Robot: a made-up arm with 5 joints.
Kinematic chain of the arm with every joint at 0, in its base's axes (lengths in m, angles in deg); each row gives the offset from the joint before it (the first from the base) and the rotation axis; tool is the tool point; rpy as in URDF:
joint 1: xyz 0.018 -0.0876 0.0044 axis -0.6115 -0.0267 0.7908
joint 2: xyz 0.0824 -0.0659 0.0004 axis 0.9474 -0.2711 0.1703
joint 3: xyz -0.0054 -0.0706 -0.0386 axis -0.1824 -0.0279 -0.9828
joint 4: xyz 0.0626 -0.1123 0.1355 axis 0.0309 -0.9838 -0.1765
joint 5: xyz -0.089 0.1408 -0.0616 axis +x
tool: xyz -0.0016 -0.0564 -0.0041 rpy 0 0 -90
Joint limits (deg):
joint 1: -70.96..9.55
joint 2: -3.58..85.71
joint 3: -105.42..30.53
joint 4: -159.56..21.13
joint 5: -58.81..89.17
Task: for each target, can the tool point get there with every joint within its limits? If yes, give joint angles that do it. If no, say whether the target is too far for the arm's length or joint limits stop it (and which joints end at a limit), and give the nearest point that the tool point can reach.
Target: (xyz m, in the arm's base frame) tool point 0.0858 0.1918 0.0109
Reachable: no: joint limits stop it (at a limit: joint 1, joint 2, joint 4, joint 5) | nearest point 0.1331 -0.1054 -0.0153 | short by 0.302 m
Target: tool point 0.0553 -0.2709 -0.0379
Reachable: yes | joints -7.51 23.10 -24.80 -9.65 26.67
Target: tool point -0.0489 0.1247 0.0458
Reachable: no: joint limits stop it (at a limit: joint 1, joint 2, joint 5) | nearest point -0.0405 -0.0976 -0.0966 | short by 0.264 m
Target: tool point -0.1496 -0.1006 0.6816
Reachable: no: too far | nearest point 0.0870 -0.1605 0.2813 | short by 0.469 m
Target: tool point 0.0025 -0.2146 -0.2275
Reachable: yes | joints -50.98 68.33 -69.73 -43.09 70.97
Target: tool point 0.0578 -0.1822 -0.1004
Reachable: yes | joints -18.75 68.28 -2.74 -5.98 47.77
